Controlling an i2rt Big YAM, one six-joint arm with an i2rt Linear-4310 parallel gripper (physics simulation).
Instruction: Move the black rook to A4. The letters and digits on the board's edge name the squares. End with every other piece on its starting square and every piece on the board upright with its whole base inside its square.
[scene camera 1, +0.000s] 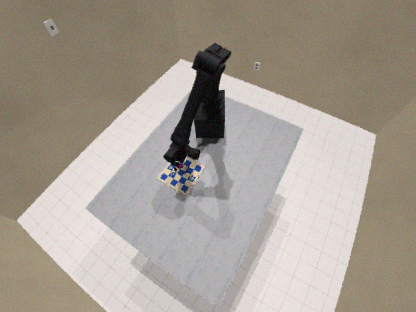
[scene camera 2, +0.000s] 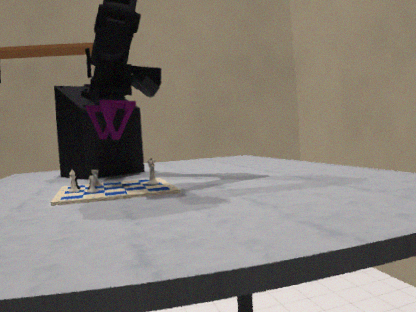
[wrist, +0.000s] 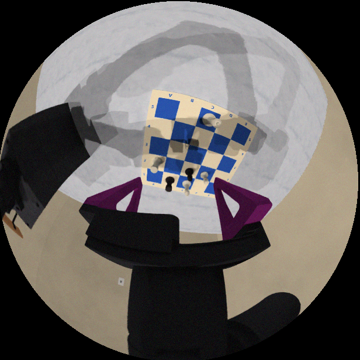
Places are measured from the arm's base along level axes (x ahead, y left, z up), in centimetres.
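Where they show: gripper, fingertip midpoint: (scene camera 1: 182, 161) (scene camera 2: 109, 139); arm's base, link origin: (scene camera 1: 213, 103).
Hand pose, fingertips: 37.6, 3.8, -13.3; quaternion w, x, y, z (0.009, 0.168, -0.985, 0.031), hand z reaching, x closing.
Observation:
Things, the pixels of their centre, and the offset from my fingertips, as dx, dy, dz. Level surfaces: height alone.
- board, body centre: (scene camera 2: 114, 189) (scene camera 1: 181, 172) +3.5, +0.4, -9.8
- tall white piece, body centre: (scene camera 2: 152, 171) +2.8, +8.1, -6.8
- grey table, surface height: dz -10.1
The board (scene camera 1: 184, 188) (scene camera 2: 112, 197) (wrist: 151, 117) lies flat on the table. In the wrist view one black piece (wrist: 169, 183) stands on B1 and another black piece (wrist: 189, 173) on C2; I cannot tell which is the rook. Square A4 (wrist: 161, 128) is empty. A tall white piece (scene camera 2: 152, 172) (wrist: 209, 119) is on C5. Other white pieces stand on A2 (wrist: 158, 162), C1 (wrist: 186, 187) and D2 (wrist: 204, 176). My gripper (scene camera 2: 111, 137) (wrist: 177, 181) is open and empty, pointing down well above the board's low-numbered rows. In scene camera 1 it partly hides the board.
The black arm base (scene camera 1: 210, 122) (scene camera 2: 97, 142) stands behind the board on the grey table (scene camera 1: 240, 200) (scene camera 2: 210, 235). The arm's shadow falls across the table and part of the board. White pieces stand close beside the black ones.

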